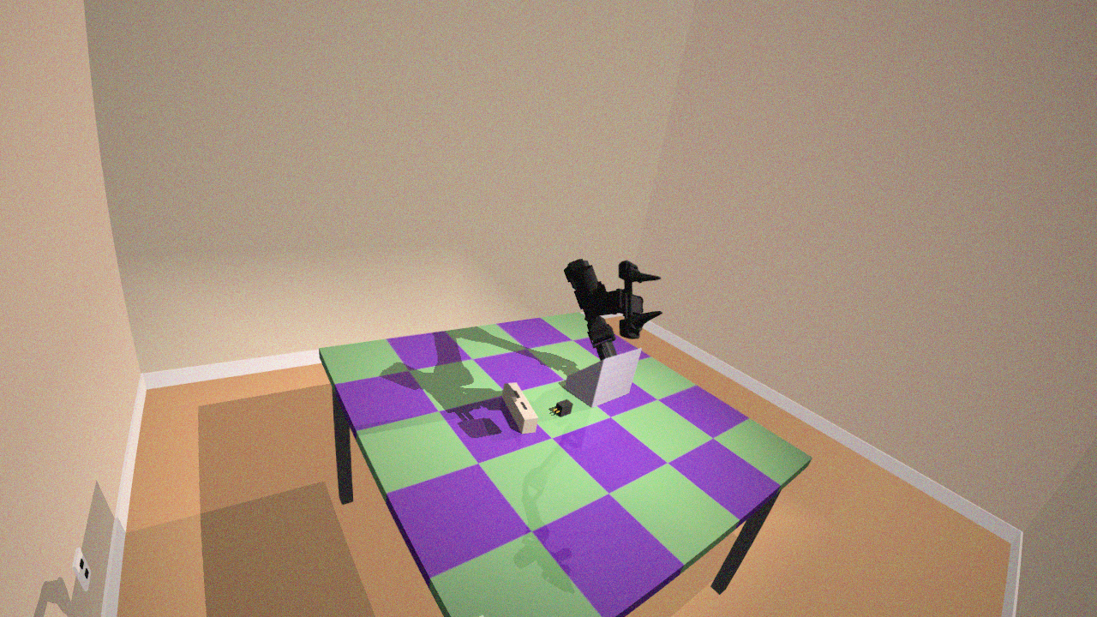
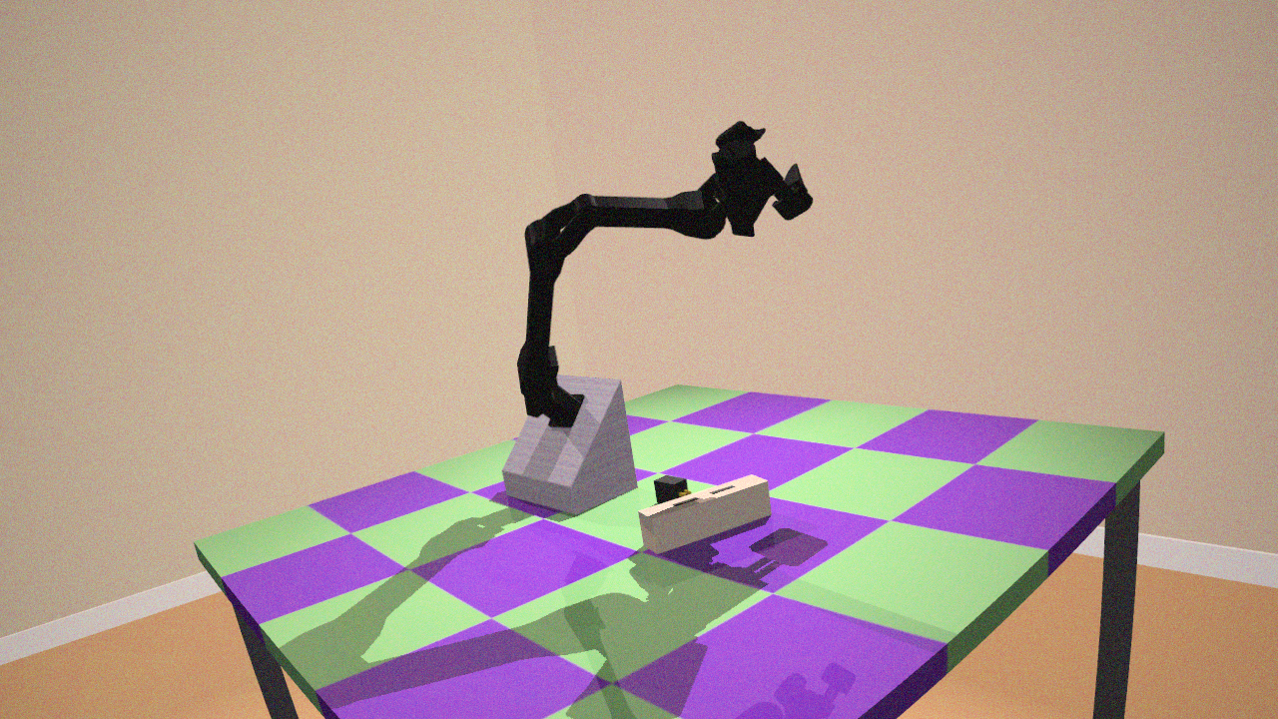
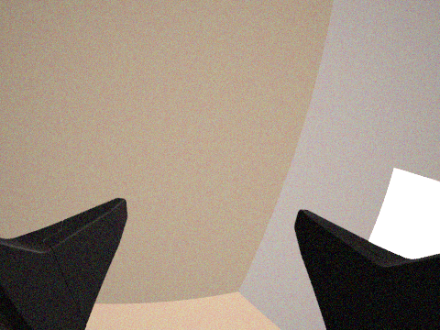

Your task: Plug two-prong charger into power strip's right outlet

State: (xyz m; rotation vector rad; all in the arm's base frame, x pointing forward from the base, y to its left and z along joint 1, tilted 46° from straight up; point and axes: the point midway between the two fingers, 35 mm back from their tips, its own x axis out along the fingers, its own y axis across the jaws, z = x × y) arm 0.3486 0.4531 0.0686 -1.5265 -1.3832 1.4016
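The black two-prong charger is 9 cm behind my gripper tip, 29 cm to the right of it and 54 cm below it.
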